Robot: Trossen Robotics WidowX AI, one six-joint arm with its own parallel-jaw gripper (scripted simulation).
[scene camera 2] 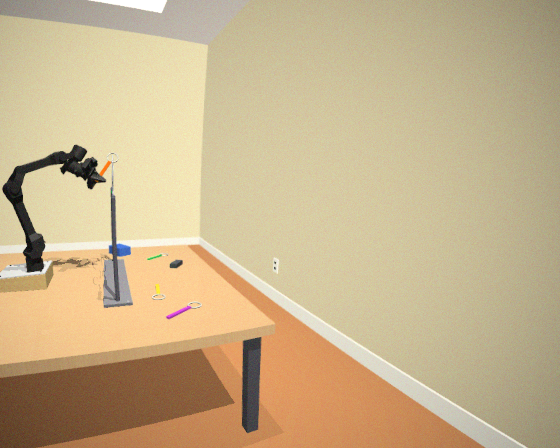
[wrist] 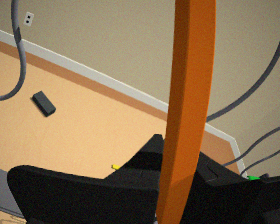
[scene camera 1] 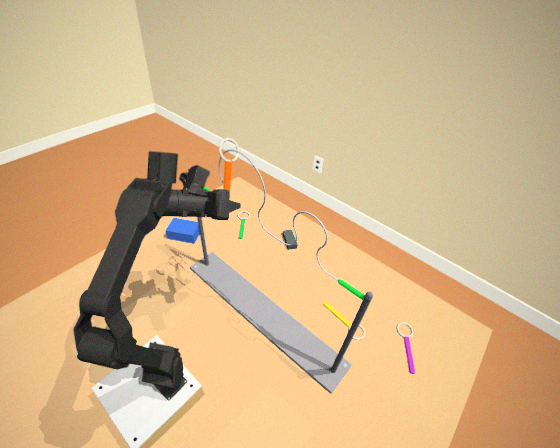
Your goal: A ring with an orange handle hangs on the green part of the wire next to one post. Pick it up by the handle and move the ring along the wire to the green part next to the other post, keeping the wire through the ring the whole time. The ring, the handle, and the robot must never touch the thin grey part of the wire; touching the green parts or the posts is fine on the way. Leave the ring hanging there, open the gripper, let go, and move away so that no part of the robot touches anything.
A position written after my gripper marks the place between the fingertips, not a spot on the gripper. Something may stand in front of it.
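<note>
My gripper (scene camera 1: 239, 205) is visible in scene camera 1; the wrist view likewise shows the gripper (wrist: 163, 142).
</note>
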